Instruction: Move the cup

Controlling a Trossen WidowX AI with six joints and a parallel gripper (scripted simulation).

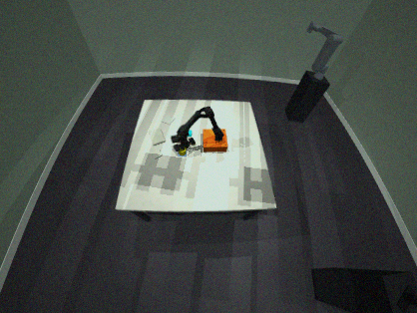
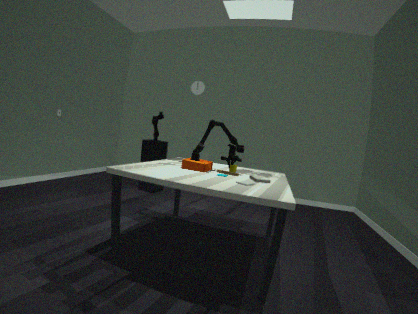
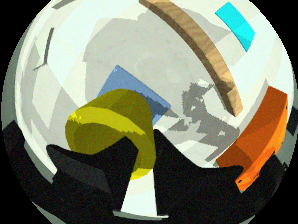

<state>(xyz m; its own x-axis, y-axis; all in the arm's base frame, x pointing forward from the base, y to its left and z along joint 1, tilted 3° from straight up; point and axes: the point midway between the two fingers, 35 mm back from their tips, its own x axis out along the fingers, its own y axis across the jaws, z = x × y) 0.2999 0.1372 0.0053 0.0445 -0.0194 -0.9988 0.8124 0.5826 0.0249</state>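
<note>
Right now my gripper tip is 22 cm to the left of the cyan pad, 5 cm above it and 1 cm short of it. Also, from my gripper tip: yellow cup: 2 cm to the left, 2 cm ahead; then thin wooden stick: 10 cm to the right, 4 cm below, 2 cm ahead.
</note>
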